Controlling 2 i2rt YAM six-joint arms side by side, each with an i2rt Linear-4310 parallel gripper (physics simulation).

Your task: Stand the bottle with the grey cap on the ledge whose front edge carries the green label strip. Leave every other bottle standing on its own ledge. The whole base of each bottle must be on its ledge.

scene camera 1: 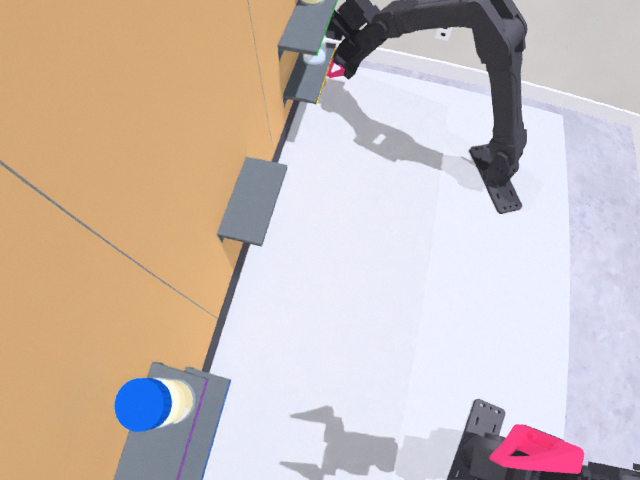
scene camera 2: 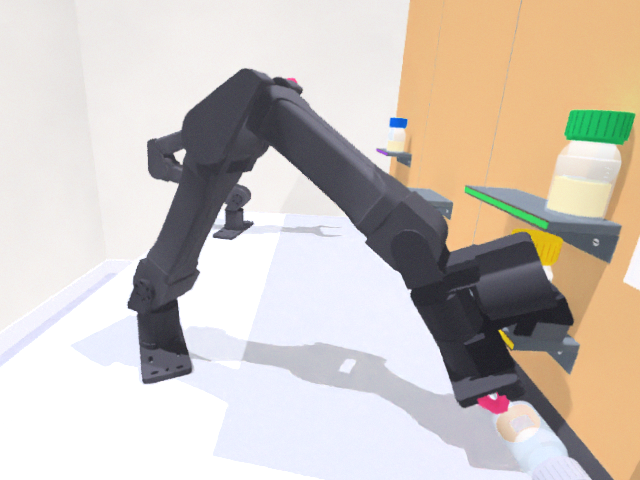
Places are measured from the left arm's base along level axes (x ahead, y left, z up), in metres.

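Pixels of known places: right gripper, fingertip midpoint: (scene camera 1: 327, 76) (scene camera 2: 501, 410); left arm's base at its link origin: (scene camera 1: 474, 450) (scene camera 2: 234, 230); right arm's base at its link origin: (scene camera 1: 494, 178) (scene camera 2: 161, 342).
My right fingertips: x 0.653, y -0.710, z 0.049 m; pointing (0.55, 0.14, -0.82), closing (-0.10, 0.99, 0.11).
Note:
Ahead of a thing's pixels: the offset from my right fingertips to its middle.
A clear bottle with a light grey cap {0.038 m ahead, 0.035 m right, 0.021 m down} (scene camera 2: 560, 469) lies tipped on its side below the ledges at the lower right of scene camera 2, its base toward the right gripper. My right gripper (scene camera 2: 494, 403) (scene camera 1: 336, 69) is shut and empty, its pink tips close to the bottle's base; contact cannot be told. The ledge with the green label strip {0.006 m ahead, 0.094 m left, 0.240 m up} (scene camera 2: 509, 205) (scene camera 1: 311, 25) bears an upright bottle with a green cap {0.029 m ahead, 0.032 m left, 0.299 m up} (scene camera 2: 584, 173). My left gripper (scene camera 1: 537, 448) is open and empty at the lower right of scene camera 1, far from the bottle.
Below the green-strip ledge, a yellow-capped bottle {0.012 m ahead, 0.061 m left, 0.159 m up} (scene camera 2: 552, 248), partly hidden by the right arm, is at the yellow-strip ledge {0.006 m ahead, 0.094 m left, 0.100 m up} (scene camera 1: 305, 85). A blue-capped bottle {0.145 m back, 0.817 m left, 0.299 m up} (scene camera 1: 142, 404) (scene camera 2: 397, 135) stands on the purple-strip ledge {0.149 m back, 0.879 m left, 0.240 m up} (scene camera 1: 155, 454). A blue-edged ledge {0.149 m back, 0.879 m left, 0.100 m up} (scene camera 1: 214, 403) lies lower. Another grey ledge {0.072 m back, 0.486 m left, 0.170 m up} (scene camera 1: 255, 201) is between.

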